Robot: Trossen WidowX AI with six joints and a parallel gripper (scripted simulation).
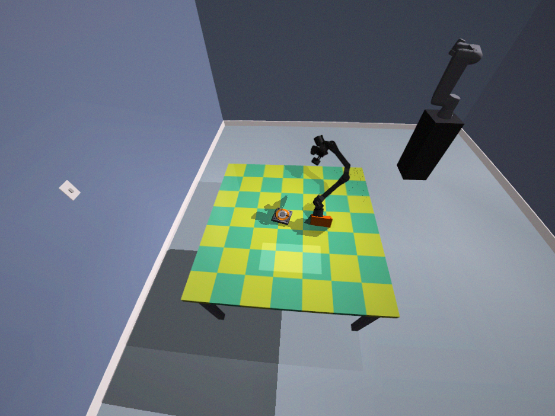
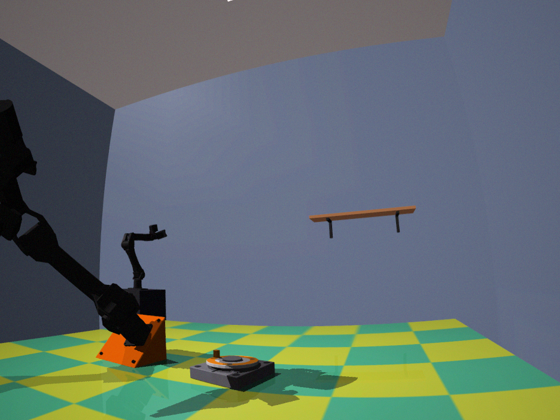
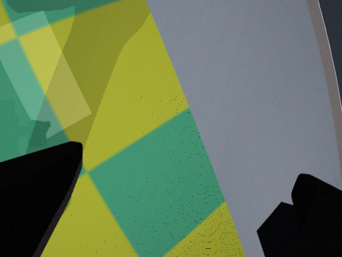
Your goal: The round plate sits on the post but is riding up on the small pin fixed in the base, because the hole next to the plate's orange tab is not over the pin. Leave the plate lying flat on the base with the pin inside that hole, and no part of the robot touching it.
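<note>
Now: the dark grey square base 44 cm to the left of my gripper tip, 28 cm ahead of it and 23 cm below it.
</note>
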